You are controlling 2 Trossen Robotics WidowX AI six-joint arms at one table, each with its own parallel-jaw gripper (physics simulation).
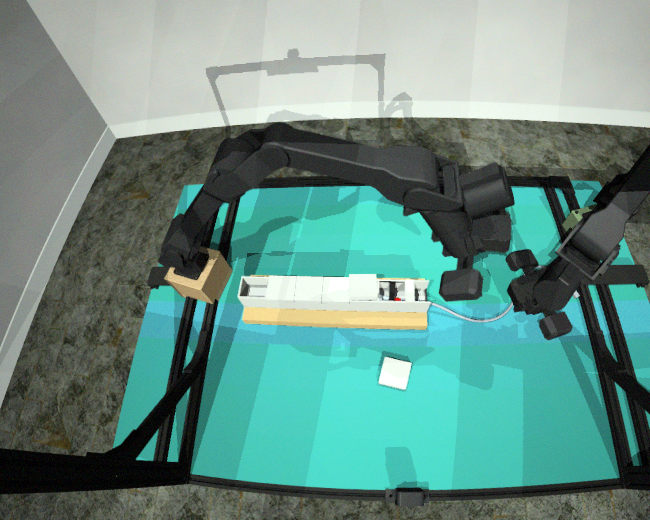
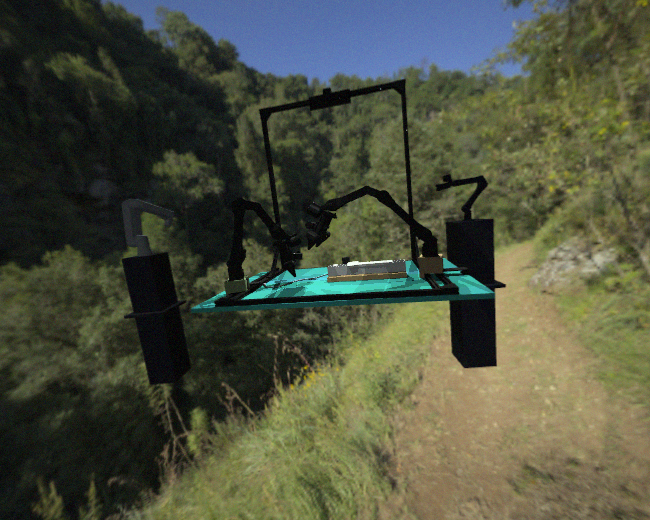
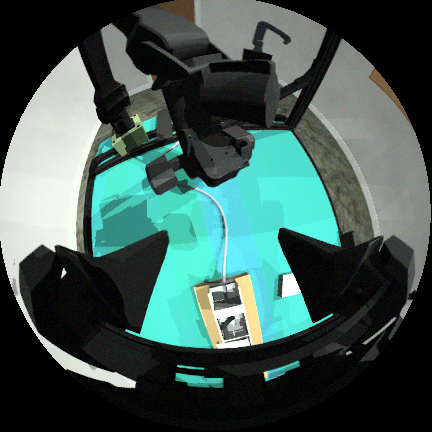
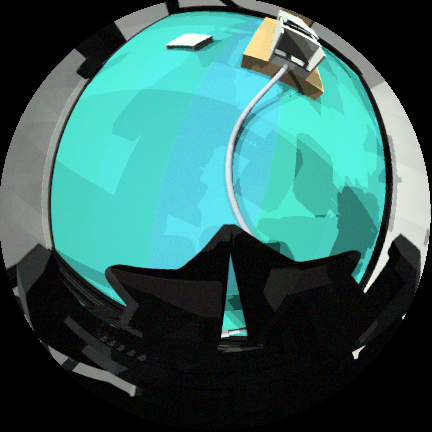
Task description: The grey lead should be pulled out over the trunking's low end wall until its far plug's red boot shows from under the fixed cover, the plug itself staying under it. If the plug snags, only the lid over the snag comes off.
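Seen in the pictures: left gripper, fingertip midpoint: (image 1: pixel 481 273) (image 2: pixel 312 248) (image 3: pixel 224 235); right gripper, fingertip midpoint: (image 1: pixel 515 310) (image 2: pixel 295 276) (image 3: pixel 208 184) (image 4: pixel 228 229); left arm's base, origin of the base link: (image 1: pixel 191 264) (image 2: pixel 430 255); right arm's base, origin of the base link: (image 2: pixel 236 278) (image 3: pixel 124 127).
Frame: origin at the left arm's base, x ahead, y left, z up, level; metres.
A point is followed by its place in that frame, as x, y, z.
Note:
The white trunking (image 1: pixel 333 305) (image 2: pixel 366 269) @(0.302, 0.058, -0.047) (image 3: pixel 230 322) (image 4: pixel 298 50) lies on a wooden base (image 1: pixel 333 319) @(0.325, -0.009, -0.070) with white lids (image 1: pixel 307 289) @(0.264, 0.020, -0.018) over its left and middle. Its right bays are uncovered, and a red spot, the boot (image 1: pixel 399 298) @(0.447, 0.068, -0.059), shows there. The grey lead (image 1: pixel 473 316) @(0.613, 0.072, -0.086) (image 3: pixel 223 225) @(0.614, 0.074, -0.087) (image 4: pixel 230 160) @(0.650, 0.083, -0.088) leaves over the right end wall and curves slack to my right gripper (image 1: pixel 514 305) @(0.698, 0.108, -0.071) (image 4: pixel 228 229) @(0.698, 0.108, -0.071). The right gripper is shut, low over the table; the lead meets its fingertips, and I see no clear pinch. My left gripper (image 1: pixel 461 273) (image 3: pixel 224 235) @(0.581, 0.088, 0.080) is open and empty above the trunking's right end.
A loose white lid (image 1: pixel 395 372) @(0.476, -0.081, -0.082) (image 3: pixel 289 285) @(0.473, -0.075, -0.082) (image 4: pixel 189 41) @(0.489, -0.070, -0.082) lies flat on the teal table (image 1: pixel 297 423) @(0.318, -0.231, -0.094) in front of the trunking. A black frame (image 1: pixel 220 268) borders the table. The left arm reaches across above the trunking from its tan base (image 1: pixel 201 275) @(0.036, -0.018, 0.000).

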